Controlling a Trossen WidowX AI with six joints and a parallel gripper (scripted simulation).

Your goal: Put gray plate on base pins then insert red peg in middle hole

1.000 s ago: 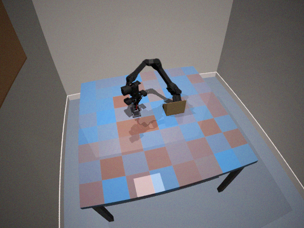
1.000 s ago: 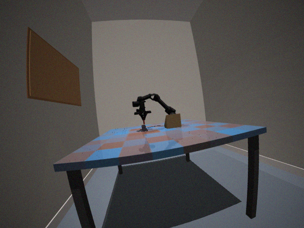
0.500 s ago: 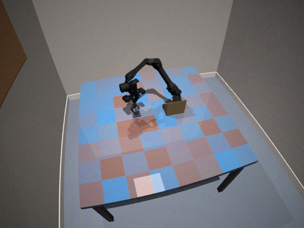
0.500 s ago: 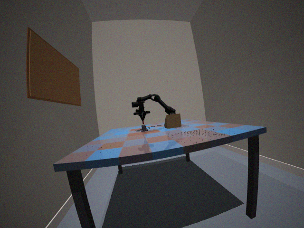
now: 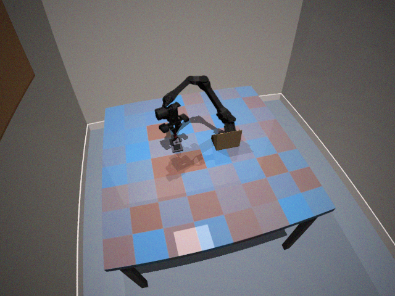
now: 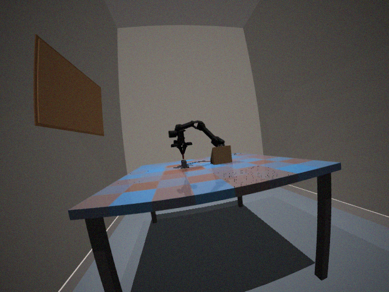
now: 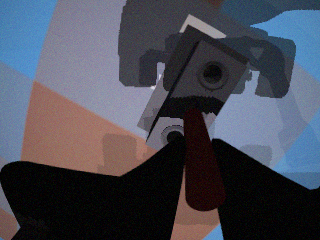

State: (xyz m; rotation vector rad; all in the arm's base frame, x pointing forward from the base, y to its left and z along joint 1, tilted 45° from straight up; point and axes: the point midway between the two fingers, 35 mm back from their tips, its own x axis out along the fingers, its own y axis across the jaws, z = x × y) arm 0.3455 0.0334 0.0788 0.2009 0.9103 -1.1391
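The red peg lies right at my gripper tip. From my gripper tip the other things lie so: gray plate 70 mm below; dark base 110 mm below.
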